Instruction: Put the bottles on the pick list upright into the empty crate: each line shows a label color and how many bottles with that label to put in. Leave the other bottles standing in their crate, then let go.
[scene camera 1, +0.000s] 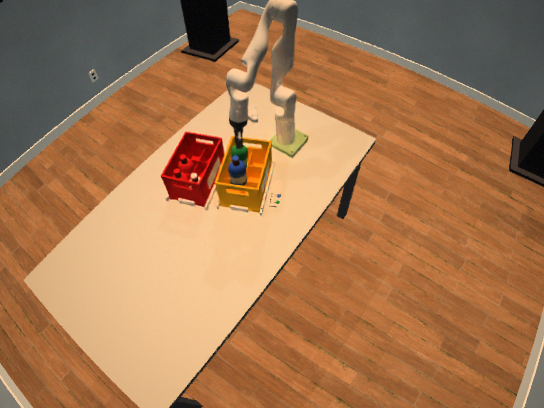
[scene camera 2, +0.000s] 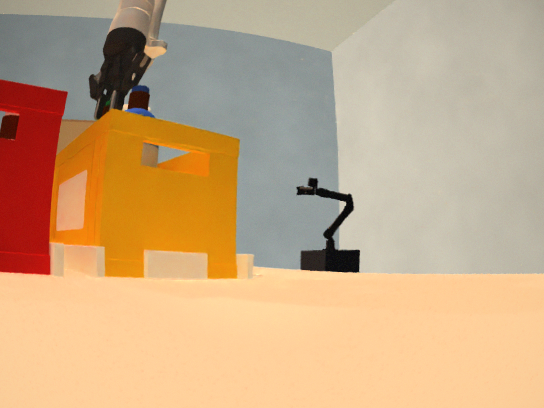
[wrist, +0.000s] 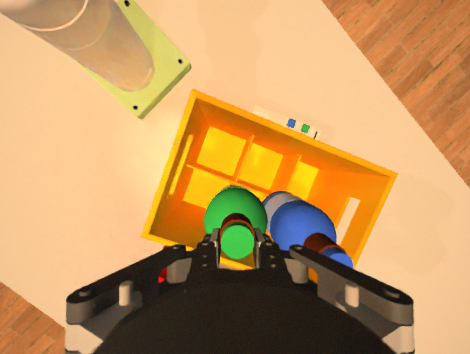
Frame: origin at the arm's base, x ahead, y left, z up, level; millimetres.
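Seen in the pictures: gripper, fingertip midpoint: (scene camera 1: 237, 145) (wrist: 236, 238); arm's base at its link origin: (scene camera 1: 285, 138) (wrist: 128, 65).
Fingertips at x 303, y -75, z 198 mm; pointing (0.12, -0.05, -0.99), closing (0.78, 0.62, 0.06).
Offsets run from my fingertips to a thing's top centre. "*": to the spot under its first point.
My gripper (scene camera 1: 239, 142) (scene camera 2: 108, 106) (wrist: 236, 238) is shut on the neck of the green bottle {dx -1, dy +4, dz +30 mm} (scene camera 1: 240, 152) (wrist: 235, 207). The bottle stands roughly upright, its body down inside the yellow crate {dx +26, dy +44, dz -51 mm} (scene camera 1: 240, 200) (scene camera 2: 170, 215) (wrist: 370, 165); its bottom is hidden. A blue bottle {dx +77, dy +41, dz +23 mm} (scene camera 1: 237, 171) (scene camera 2: 139, 100) (wrist: 302, 225) stands in the same crate, beside the green one. The red crate {dx +110, dy -178, dz -51 mm} (scene camera 1: 184, 191) (scene camera 2: 25, 200) holds a larger red bottle {dx +123, dy -223, dz -63 mm} (scene camera 1: 184, 163), a small red-capped bottle {dx +202, dy -198, dz -63 mm} (scene camera 1: 177, 173) and a white-capped bottle {dx +186, dy -113, dz -63 mm} (scene camera 1: 194, 177). The pick list {dx +6, dy +185, dz -225 mm} (scene camera 1: 274, 200) (wrist: 270, 114) shows a blue and a green mark; its counts are too small to read.
The two crates stand side by side, with low white strips {* dx +168, dy +85, dz -210 mm} (scene camera 2: 175, 264) at their feet. Dividers {dx -30, dy +72, dz -132 mm} (wrist: 243, 157) split the yellow crate into compartments. The arm's green base plate (scene camera 1: 298, 142) (wrist: 170, 65) is near the yellow crate. A black arm (scene camera 2: 342, 217) stands in the background.
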